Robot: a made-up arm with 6 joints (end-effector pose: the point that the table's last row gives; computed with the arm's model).
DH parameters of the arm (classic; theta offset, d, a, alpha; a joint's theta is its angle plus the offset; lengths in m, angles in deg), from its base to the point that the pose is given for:
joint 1: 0 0.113 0 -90
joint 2: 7.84 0 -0.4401 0
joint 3: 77.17 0 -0.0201 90
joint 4: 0 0.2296 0 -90
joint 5: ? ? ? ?
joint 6: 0 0.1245 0 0
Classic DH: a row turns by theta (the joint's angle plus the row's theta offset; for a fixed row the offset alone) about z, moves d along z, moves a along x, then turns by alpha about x.
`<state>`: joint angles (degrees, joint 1 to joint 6).
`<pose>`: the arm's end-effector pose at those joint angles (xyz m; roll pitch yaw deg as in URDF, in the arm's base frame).
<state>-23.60 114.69 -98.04 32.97 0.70 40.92</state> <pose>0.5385 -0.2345 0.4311 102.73 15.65 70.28</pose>
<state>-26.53 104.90 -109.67 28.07 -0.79 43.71</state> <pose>0.4607 -0.2310 0.6004 79.01 17.84 59.69</pose>
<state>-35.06 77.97 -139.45 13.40 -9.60 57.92</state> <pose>0.0556 -0.0450 0.8911 14.14 2.51 36.11</pose>
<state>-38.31 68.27 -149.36 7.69 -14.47 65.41</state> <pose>-0.1067 0.0790 0.8930 -9.43 -4.86 35.12</pose>
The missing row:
joint 5: 0 0 -0.0002 90
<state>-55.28 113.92 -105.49 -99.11 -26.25 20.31</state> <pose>0.3711 -0.4398 0.4781 -97.31 13.54 -120.89</pose>
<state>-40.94 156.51 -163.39 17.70 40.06 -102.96</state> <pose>0.5850 -0.4753 0.2437 -116.41 5.75 -121.19</pose>
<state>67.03 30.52 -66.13 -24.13 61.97 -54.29</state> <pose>0.0124 -0.0857 0.5129 -108.54 15.86 -50.48</pose>
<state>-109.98 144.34 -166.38 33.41 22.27 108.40</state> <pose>-0.2166 -0.6715 0.4581 78.15 -47.47 0.97</pose>
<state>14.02 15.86 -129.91 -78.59 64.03 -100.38</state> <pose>-0.4966 -0.2370 0.5394 -60.15 19.51 -158.83</pose>
